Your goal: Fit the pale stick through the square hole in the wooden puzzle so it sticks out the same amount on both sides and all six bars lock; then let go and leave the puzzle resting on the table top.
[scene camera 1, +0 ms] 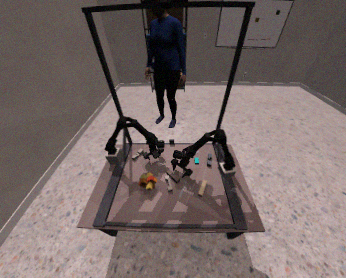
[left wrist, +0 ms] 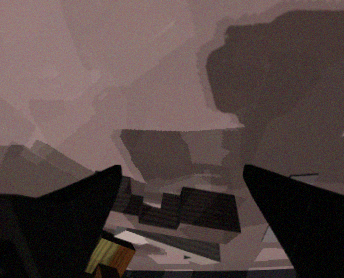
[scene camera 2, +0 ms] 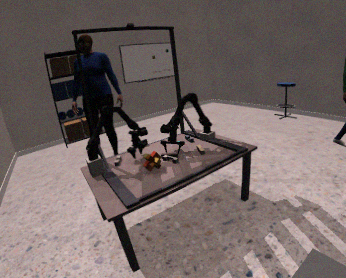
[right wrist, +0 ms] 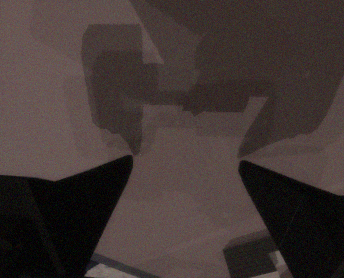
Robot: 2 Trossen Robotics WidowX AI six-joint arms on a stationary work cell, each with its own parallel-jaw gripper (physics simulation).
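Frame: origin at the left arm's base, x ahead, y left, z up, level; metres.
Seen in the pictures: left gripper, fingertip midpoint: (scene camera 1: 177,174) (left wrist: 183,170) (scene camera 2: 172,153); right gripper, fingertip midpoint: (scene camera 2: 138,156) (right wrist: 185,162); left arm's base, link origin: (scene camera 1: 227,167) (scene camera 2: 207,132); right arm's base, link origin: (scene camera 1: 112,151) (scene camera 2: 93,158).
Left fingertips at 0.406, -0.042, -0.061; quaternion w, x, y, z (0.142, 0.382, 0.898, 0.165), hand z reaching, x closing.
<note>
Offsets run from my left fingertips to a thing's top centre, as dx, dy, dz.
The wooden puzzle (scene camera 1: 148,180) (scene camera 2: 152,160) (left wrist: 111,254), a cluster of red, orange and yellow bars, rests on the table top; its square hole is too small to make out. A pale tan stick {-0.162, +0.155, +0.024} (scene camera 1: 202,188) (scene camera 2: 200,149) lies apart from it, to its right in both scene views. My left gripper (scene camera 1: 180,174) (scene camera 2: 173,150) (left wrist: 183,170) is open and empty, low above the table near a dark notched bar {+0.045, +0.018, +0.024} (scene camera 1: 173,176) (left wrist: 207,210). My right gripper (scene camera 1: 151,157) (scene camera 2: 136,153) (right wrist: 185,162) is open and empty above the table, beyond the puzzle in scene camera 1.
A light grey bar {+0.088, +0.074, +0.024} (scene camera 1: 169,184) lies between the puzzle and the stick. A cyan block {-0.192, -0.108, +0.008} (scene camera 1: 196,160) and a dark grey piece {-0.307, -0.094, +0.024} (scene camera 1: 209,160) lie farther back. A small light piece {+0.341, -0.266, +0.024} (scene camera 1: 137,154) (scene camera 2: 117,160) lies near the right arm. Dark rails (scene camera 1: 114,200) run along the table's sides.
</note>
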